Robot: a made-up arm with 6 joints. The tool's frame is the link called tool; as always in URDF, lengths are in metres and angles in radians. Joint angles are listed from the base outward.
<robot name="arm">
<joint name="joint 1" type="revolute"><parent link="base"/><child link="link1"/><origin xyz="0.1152 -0.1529 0.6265" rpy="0 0 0"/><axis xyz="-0.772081 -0.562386 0.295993"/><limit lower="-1.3" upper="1.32"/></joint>
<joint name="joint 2" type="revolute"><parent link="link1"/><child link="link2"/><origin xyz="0.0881 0.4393 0.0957" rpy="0 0 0"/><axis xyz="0.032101 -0.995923 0.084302"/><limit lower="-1.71" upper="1.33"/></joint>
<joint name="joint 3" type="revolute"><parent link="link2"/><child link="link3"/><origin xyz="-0.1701 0.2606 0.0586" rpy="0 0 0"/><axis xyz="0 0 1"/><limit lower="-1.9" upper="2.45"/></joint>
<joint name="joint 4" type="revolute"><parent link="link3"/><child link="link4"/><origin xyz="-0.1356 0.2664 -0.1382" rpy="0 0 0"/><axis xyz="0 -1 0"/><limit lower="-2.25" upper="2.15"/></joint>
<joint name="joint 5" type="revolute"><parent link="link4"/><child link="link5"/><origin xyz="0.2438 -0.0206 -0.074" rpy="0 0 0"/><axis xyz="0.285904 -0.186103 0.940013"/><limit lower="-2.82" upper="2.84"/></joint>
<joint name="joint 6" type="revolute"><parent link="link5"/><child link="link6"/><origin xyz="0.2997 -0.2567 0.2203" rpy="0 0 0"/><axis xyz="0 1 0"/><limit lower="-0.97" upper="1.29"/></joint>
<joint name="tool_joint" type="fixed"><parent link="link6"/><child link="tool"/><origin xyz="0.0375 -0.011 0.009" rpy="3.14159 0 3.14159"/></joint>
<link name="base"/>
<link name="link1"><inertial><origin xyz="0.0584 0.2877 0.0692"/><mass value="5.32"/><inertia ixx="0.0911" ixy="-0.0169" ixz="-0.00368" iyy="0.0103" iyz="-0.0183" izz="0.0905"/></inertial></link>
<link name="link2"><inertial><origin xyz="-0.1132 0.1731 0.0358"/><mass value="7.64"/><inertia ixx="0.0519" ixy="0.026" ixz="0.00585" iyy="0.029" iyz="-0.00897" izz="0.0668"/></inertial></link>
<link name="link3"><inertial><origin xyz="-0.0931 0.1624 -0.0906"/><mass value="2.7"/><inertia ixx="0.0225" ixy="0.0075" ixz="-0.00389" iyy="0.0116" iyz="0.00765" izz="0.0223"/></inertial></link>
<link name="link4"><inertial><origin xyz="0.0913 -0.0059 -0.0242"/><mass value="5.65"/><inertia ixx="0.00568" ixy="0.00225" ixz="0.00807" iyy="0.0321" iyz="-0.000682" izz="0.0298"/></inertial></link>
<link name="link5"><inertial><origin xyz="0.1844 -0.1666 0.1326"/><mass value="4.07"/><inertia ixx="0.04" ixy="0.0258" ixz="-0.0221" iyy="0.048" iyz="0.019" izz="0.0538"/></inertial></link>
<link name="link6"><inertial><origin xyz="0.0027 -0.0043 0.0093"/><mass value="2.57"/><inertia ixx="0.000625" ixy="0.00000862" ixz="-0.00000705" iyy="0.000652" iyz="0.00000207" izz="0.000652"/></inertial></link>
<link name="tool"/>
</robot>
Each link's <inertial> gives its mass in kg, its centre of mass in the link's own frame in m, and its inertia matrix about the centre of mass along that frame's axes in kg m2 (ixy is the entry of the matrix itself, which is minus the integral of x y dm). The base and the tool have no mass. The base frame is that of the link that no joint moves.
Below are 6 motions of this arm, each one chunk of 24 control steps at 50 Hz.
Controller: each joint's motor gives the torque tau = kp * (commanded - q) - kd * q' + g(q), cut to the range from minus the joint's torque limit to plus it. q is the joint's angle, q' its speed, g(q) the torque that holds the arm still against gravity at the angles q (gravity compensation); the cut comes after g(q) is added. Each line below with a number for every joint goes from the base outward.
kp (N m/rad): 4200 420 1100 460 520 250
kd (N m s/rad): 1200 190 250 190 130 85
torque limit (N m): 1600 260 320 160 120 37
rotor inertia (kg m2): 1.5 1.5 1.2 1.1 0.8 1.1
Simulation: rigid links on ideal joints. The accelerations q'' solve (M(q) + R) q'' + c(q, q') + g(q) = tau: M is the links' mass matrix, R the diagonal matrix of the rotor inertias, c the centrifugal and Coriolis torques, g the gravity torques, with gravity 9.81 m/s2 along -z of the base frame. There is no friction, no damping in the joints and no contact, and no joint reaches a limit. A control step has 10 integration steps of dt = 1/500 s. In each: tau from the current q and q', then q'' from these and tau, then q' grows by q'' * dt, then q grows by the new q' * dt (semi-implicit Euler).
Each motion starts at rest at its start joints. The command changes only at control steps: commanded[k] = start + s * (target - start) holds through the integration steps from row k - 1 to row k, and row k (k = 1, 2, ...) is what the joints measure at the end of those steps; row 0 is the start. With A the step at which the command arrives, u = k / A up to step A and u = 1 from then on. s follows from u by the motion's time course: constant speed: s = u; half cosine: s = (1 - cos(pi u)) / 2; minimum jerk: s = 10 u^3 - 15 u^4 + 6 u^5; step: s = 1 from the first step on.
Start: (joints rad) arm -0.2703 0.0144 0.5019 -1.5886 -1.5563 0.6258
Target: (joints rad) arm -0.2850 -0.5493 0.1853 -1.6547 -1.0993 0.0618
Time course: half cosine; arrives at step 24
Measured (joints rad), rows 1 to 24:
1: -0.2703 0.0143 0.5018 -1.5886 -1.5562 0.6257
2: -0.2703 0.0141 0.5015 -1.5886 -1.5558 0.6254
3: -0.2703 0.0135 0.5006 -1.5886 -1.5547 0.6245
4: -0.2703 0.0124 0.4991 -1.5887 -1.5528 0.6228
5: -0.2703 0.0106 0.4968 -1.5889 -1.5498 0.6202
6: -0.2703 0.0079 0.4936 -1.5892 -1.5456 0.6164
7: -0.2704 0.0042 0.4893 -1.5896 -1.5400 0.6113
8: -0.2705 -0.0006 0.4840 -1.5901 -1.5329 0.6048
9: -0.2706 -0.0065 0.4776 -1.5908 -1.5244 0.5968
10: -0.2708 -0.0136 0.4700 -1.5917 -1.5143 0.5873
11: -0.2710 -0.0220 0.4613 -1.5926 -1.5027 0.5763
12: -0.2713 -0.0316 0.4517 -1.5938 -1.4897 0.5637
13: -0.2716 -0.0424 0.4410 -1.5951 -1.4753 0.5497
14: -0.2720 -0.0544 0.4295 -1.5965 -1.4597 0.5344
15: -0.2724 -0.0674 0.4173 -1.5981 -1.4431 0.5179
16: -0.2729 -0.0814 0.4046 -1.5998 -1.4256 0.5004
17: -0.2734 -0.0962 0.3914 -1.6017 -1.4075 0.4820
18: -0.2740 -0.1117 0.3779 -1.6036 -1.3890 0.4629
19: -0.2745 -0.1277 0.3644 -1.6056 -1.3702 0.4435
20: -0.2751 -0.1440 0.3510 -1.6077 -1.3516 0.4238
21: -0.2757 -0.1605 0.3379 -1.6098 -1.3333 0.4042
22: -0.2763 -0.1770 0.3253 -1.6119 -1.3155 0.3850
23: -0.2769 -0.1932 0.3134 -1.6140 -1.2986 0.3663
24: -0.2775 -0.2091 0.3024 -1.6161 -1.2827 0.3483

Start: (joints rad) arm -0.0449 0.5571 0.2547 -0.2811 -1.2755 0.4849
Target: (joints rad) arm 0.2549 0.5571 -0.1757 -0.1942 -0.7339 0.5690
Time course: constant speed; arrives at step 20
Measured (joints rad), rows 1 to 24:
1: -0.0441 0.5568 0.2531 -0.2807 -1.2739 0.4850
2: -0.0424 0.5563 0.2498 -0.2801 -1.2704 0.4854
3: -0.0397 0.5559 0.2450 -0.2793 -1.2650 0.4860
4: -0.0362 0.5556 0.2387 -0.2784 -1.2579 0.4867
5: -0.0319 0.5552 0.2311 -0.2773 -1.2492 0.4877
6: -0.0269 0.5550 0.2223 -0.2761 -1.2391 0.4889
7: -0.0212 0.5547 0.2124 -0.2747 -1.2276 0.4903
8: -0.0148 0.5545 0.2015 -0.2733 -1.2149 0.4918
9: -0.0078 0.5544 0.1898 -0.2717 -1.2010 0.4935
10: -0.0003 0.5542 0.1771 -0.2699 -1.1861 0.4953
11: 0.0077 0.5541 0.1637 -0.2681 -1.1703 0.4973
12: 0.0162 0.5540 0.1497 -0.2662 -1.1535 0.4994
13: 0.0252 0.5540 0.1349 -0.2641 -1.1360 0.5016
14: 0.0346 0.5539 0.1196 -0.2620 -1.1177 0.5040
15: 0.0444 0.5539 0.1038 -0.2597 -1.0986 0.5065
16: 0.0545 0.5539 0.0875 -0.2574 -1.0790 0.5090
17: 0.0650 0.5539 0.0707 -0.2550 -1.0588 0.5117
18: 0.0758 0.5539 0.0536 -0.2525 -1.0380 0.5144
19: 0.0868 0.5539 0.0360 -0.2499 -1.0167 0.5173
20: 0.0982 0.5539 0.0182 -0.2473 -0.9950 0.5202
21: 0.1090 0.5542 0.0015 -0.2449 -0.9744 0.5231
22: 0.1191 0.5546 -0.0137 -0.2427 -0.9555 0.5258
23: 0.1284 0.5550 -0.0276 -0.2407 -0.9380 0.5284
24: 0.1372 0.5553 -0.0403 -0.2387 -0.9219 0.5308

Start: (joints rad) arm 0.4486 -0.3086 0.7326 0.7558 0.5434 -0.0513
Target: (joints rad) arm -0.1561 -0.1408 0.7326 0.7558 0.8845 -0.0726
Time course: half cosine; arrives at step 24
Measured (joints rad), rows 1 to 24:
1: 0.4485 -0.3085 0.7326 0.7557 0.5435 -0.0513
2: 0.4480 -0.3081 0.7326 0.7555 0.5439 -0.0513
3: 0.4468 -0.3073 0.7326 0.7551 0.5447 -0.0514
4: 0.4447 -0.3061 0.7327 0.7546 0.5463 -0.0514
5: 0.4413 -0.3044 0.7327 0.7539 0.5487 -0.0515
6: 0.4366 -0.3022 0.7328 0.7531 0.5520 -0.0517
7: 0.4302 -0.2996 0.7329 0.7523 0.5564 -0.0519
8: 0.4221 -0.2966 0.7330 0.7514 0.5620 -0.0521
9: 0.4122 -0.2931 0.7331 0.7505 0.5686 -0.0524
10: 0.4005 -0.2893 0.7332 0.7496 0.5764 -0.0528
11: 0.3869 -0.2852 0.7333 0.7488 0.5853 -0.0532
12: 0.3715 -0.2808 0.7334 0.7480 0.5953 -0.0537
13: 0.3545 -0.2762 0.7335 0.7473 0.6063 -0.0542
14: 0.3359 -0.2714 0.7336 0.7468 0.6182 -0.0548
15: 0.3159 -0.2666 0.7336 0.7463 0.6308 -0.0554
16: 0.2948 -0.2617 0.7337 0.7461 0.6441 -0.0560
17: 0.2728 -0.2568 0.7337 0.7459 0.6578 -0.0567
18: 0.2501 -0.2521 0.7337 0.7460 0.6717 -0.0575
19: 0.2270 -0.2475 0.7337 0.7462 0.6858 -0.0582
20: 0.2039 -0.2432 0.7337 0.7466 0.6997 -0.0589
21: 0.1809 -0.2391 0.7336 0.7472 0.7133 -0.0597
22: 0.1585 -0.2354 0.7335 0.7479 0.7264 -0.0604
23: 0.1369 -0.2320 0.7334 0.7488 0.7388 -0.0611
24: 0.1164 -0.2291 0.7333 0.7498 0.7503 -0.0617

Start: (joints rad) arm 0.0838 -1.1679 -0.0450 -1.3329 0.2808 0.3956
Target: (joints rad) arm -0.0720 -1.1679 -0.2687 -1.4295 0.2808 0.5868
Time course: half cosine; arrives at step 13
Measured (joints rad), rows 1 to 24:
1: 0.0837 -1.1678 -0.0452 -1.3329 0.2808 0.3957
2: 0.0832 -1.1675 -0.0462 -1.3331 0.2809 0.3961
3: 0.0822 -1.1670 -0.0484 -1.3334 0.2810 0.3971
4: 0.0804 -1.1662 -0.0520 -1.3340 0.2811 0.3989
5: 0.0776 -1.1651 -0.0574 -1.3349 0.2813 0.4017
6: 0.0739 -1.1640 -0.0646 -1.3362 0.2814 0.4056
7: 0.0691 -1.1629 -0.0735 -1.3380 0.2816 0.4106
8: 0.0634 -1.1618 -0.0839 -1.3402 0.2817 0.4166
9: 0.0570 -1.1608 -0.0954 -1.3428 0.2818 0.4236
10: 0.0499 -1.1601 -0.1077 -1.3458 0.2819 0.4312
11: 0.0425 -1.1597 -0.1204 -1.3491 0.2819 0.4393
12: 0.0350 -1.1596 -0.1327 -1.3525 0.2819 0.4475
13: 0.0277 -1.1599 -0.1444 -1.3561 0.2818 0.4557
14: 0.0208 -1.1605 -0.1551 -1.3597 0.2816 0.4634
15: 0.0143 -1.1613 -0.1648 -1.3631 0.2815 0.4707
16: 0.0083 -1.1620 -0.1736 -1.3665 0.2813 0.4776
17: 0.0026 -1.1628 -0.1817 -1.3698 0.2812 0.4840
18: -0.0026 -1.1636 -0.1891 -1.3729 0.2811 0.4901
19: -0.0075 -1.1642 -0.1959 -1.3758 0.2810 0.4959
20: -0.0121 -1.1649 -0.2021 -1.3786 0.2809 0.5012
21: -0.0163 -1.1655 -0.2077 -1.3813 0.2808 0.5063
22: -0.0203 -1.1660 -0.2129 -1.3838 0.2807 0.5111
23: -0.0239 -1.1665 -0.2176 -1.3862 0.2807 0.5156
24: -0.0273 -1.1670 -0.2219 -1.3885 0.2806 0.5198

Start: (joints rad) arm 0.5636 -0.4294 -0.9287 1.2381 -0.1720 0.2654
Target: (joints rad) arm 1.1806 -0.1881 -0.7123 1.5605 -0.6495 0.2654
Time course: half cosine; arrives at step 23
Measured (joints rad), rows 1 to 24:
1: 0.5637 -0.4294 -0.9286 1.2381 -0.1721 0.2654
2: 0.5642 -0.4296 -0.9284 1.2382 -0.1724 0.2654
3: 0.5655 -0.4298 -0.9278 1.2384 -0.1733 0.2654
4: 0.5678 -0.4300 -0.9267 1.2389 -0.1751 0.2654
5: 0.5715 -0.4301 -0.9250 1.2398 -0.1779 0.2655
6: 0.5767 -0.4300 -0.9227 1.2412 -0.1820 0.2655
7: 0.5837 -0.4296 -0.9196 1.2432 -0.1876 0.2655
8: 0.5925 -0.4287 -0.9157 1.2460 -0.1948 0.2655
9: 0.6034 -0.4273 -0.9110 1.2496 -0.2036 0.2656
10: 0.6162 -0.4254 -0.9054 1.2540 -0.2142 0.2656
11: 0.6310 -0.4228 -0.8991 1.2593 -0.2264 0.2656
12: 0.6477 -0.4196 -0.8921 1.2655 -0.2402 0.2656
13: 0.6661 -0.4158 -0.8843 1.2725 -0.2555 0.2657
14: 0.6861 -0.4113 -0.8760 1.2805 -0.2722 0.2657
15: 0.7075 -0.4061 -0.8672 1.2891 -0.2900 0.2657
16: 0.7300 -0.4004 -0.8580 1.2985 -0.3088 0.2657
17: 0.7534 -0.3940 -0.8486 1.3085 -0.3283 0.2657
18: 0.7772 -0.3871 -0.8391 1.3190 -0.3483 0.2657
19: 0.8013 -0.3798 -0.8296 1.3297 -0.3684 0.2657
20: 0.8253 -0.3720 -0.8203 1.3407 -0.3884 0.2657
21: 0.8488 -0.3640 -0.8113 1.3517 -0.4081 0.2656
22: 0.8715 -0.3557 -0.8027 1.3626 -0.4270 0.2656
23: 0.8931 -0.3473 -0.7948 1.3733 -0.4450 0.2656
24: 0.9133 -0.3389 -0.7875 1.3835 -0.4618 0.2655

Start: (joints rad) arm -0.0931 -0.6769 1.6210 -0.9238 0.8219 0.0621
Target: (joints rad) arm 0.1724 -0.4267 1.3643 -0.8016 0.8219 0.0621
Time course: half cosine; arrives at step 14
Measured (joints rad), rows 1 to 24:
1: -0.0930 -0.6770 1.6208 -0.9237 0.8220 0.0621
2: -0.0923 -0.6772 1.6202 -0.9233 0.8222 0.0621
3: -0.0909 -0.6776 1.6185 -0.9225 0.8226 0.0621
4: -0.0883 -0.6778 1.6155 -0.9211 0.8231 0.0621
5: -0.0845 -0.6777 1.6108 -0.9190 0.8239 0.0621
6: -0.0791 -0.6769 1.6043 -0.9163 0.8247 0.0621
7: -0.0721 -0.6754 1.5960 -0.9129 0.8256 0.0621
8: -0.0637 -0.6728 1.5859 -0.9089 0.8264 0.0621
9: -0.0538 -0.6690 1.5743 -0.9045 0.8271 0.0621
10: -0.0428 -0.6641 1.5614 -0.8998 0.8277 0.0621
11: -0.0310 -0.6579 1.5476 -0.8949 0.8281 0.0621
12: -0.0186 -0.6506 1.5334 -0.8901 0.8283 0.0621
13: -0.0061 -0.6422 1.5193 -0.8855 0.8282 0.0621
14: 0.0060 -0.6331 1.5058 -0.8812 0.8278 0.0621
15: 0.0176 -0.6235 1.4932 -0.8775 0.8272 0.0621
16: 0.0285 -0.6138 1.4816 -0.8741 0.8265 0.0621
17: 0.0387 -0.6043 1.4711 -0.8710 0.8258 0.0621
18: 0.0483 -0.5951 1.4614 -0.8681 0.8251 0.0621
19: 0.0572 -0.5862 1.4527 -0.8654 0.8245 0.0621
20: 0.0655 -0.5778 1.4447 -0.8629 0.8239 0.0621
21: 0.0732 -0.5698 1.4374 -0.8604 0.8234 0.0621
22: 0.0804 -0.5622 1.4308 -0.8581 0.8229 0.0621
23: 0.0870 -0.5550 1.4247 -0.8558 0.8225 0.0621
24: 0.0932 -0.5483 1.4192 -0.8536 0.8221 0.0621

